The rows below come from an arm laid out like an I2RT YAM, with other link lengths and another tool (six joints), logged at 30 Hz.
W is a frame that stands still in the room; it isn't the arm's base.
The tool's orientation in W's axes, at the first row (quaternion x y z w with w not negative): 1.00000, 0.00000, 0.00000, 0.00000
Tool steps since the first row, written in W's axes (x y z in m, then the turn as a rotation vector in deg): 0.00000, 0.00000, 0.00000, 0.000, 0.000, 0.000; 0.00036, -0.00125, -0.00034, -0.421, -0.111, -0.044; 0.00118, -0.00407, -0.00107, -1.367, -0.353, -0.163; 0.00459, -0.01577, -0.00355, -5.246, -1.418, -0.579; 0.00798, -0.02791, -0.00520, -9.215, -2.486, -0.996; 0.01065, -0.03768, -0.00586, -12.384, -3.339, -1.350; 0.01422, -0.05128, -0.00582, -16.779, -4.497, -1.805
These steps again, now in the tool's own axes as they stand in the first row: 0.00000, 0.00000, 0.00000, 0.000, 0.000, 0.000; 0.00036, 0.00125, 0.00034, -0.421, 0.111, 0.044; 0.00118, 0.00407, 0.00107, -1.367, 0.353, 0.163; 0.00459, 0.01577, 0.00355, -5.246, 1.418, 0.579; 0.00798, 0.02791, 0.00520, -9.215, 2.486, 0.996; 0.01065, 0.03768, 0.00586, -12.384, 3.339, 1.350; 0.01422, 0.05128, 0.00582, -16.779, 4.497, 1.805
